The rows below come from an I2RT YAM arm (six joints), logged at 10 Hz.
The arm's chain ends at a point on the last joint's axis. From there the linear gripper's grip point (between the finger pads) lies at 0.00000 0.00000 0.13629 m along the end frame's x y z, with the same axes.
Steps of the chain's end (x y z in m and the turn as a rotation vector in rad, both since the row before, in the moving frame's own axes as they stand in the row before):
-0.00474, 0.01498, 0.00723, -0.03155, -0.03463, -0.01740
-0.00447, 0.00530, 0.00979, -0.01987, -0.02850, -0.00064
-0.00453, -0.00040, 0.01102, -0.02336, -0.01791, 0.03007
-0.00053, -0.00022, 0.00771, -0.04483, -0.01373, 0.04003
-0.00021, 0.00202, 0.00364, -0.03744, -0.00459, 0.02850
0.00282, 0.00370, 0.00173, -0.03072, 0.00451, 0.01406
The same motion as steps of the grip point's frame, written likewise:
-0.00942, 0.01932, 0.00708, -0.03155, -0.03463, -0.01740
-0.00835, 0.00801, 0.00971, -0.01987, -0.02850, -0.00064
-0.00702, 0.00275, 0.01096, -0.02336, -0.01791, 0.03007
-0.00252, 0.00585, 0.00756, -0.04483, -0.01373, 0.04003
-0.00091, 0.00711, 0.00354, -0.03744, -0.00459, 0.02850
0.00341, 0.00789, 0.00166, -0.03072, 0.00451, 0.01406

